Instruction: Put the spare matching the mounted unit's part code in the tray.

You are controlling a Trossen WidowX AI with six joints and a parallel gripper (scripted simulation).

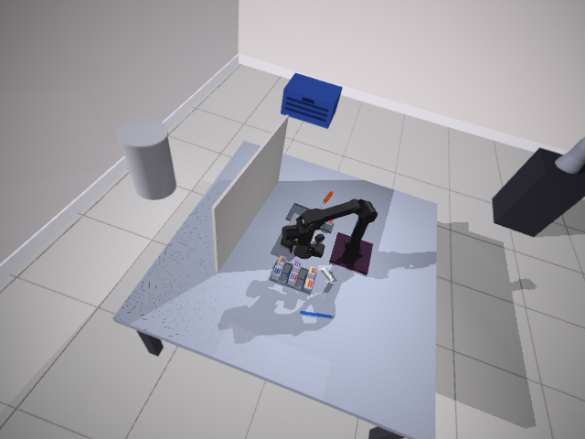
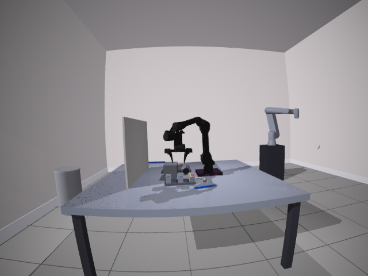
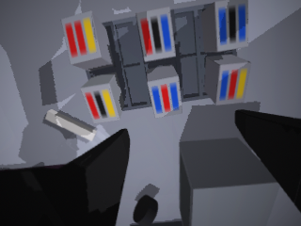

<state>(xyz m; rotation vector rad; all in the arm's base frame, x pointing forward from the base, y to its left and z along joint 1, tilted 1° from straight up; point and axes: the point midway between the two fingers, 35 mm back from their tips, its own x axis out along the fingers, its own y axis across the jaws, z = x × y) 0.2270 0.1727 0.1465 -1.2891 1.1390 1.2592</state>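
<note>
My gripper tip is 8 cm above the grey spare. Round my gripper tip: black tape roll (5 cm behind, 22 cm to the right, 11 cm below); then white cable tie bundle (15 cm behind, 5 cm to the right, 13 cm below); then mounted unit (7 cm ahead, 16 cm to the right, 8 cm below).
</note>
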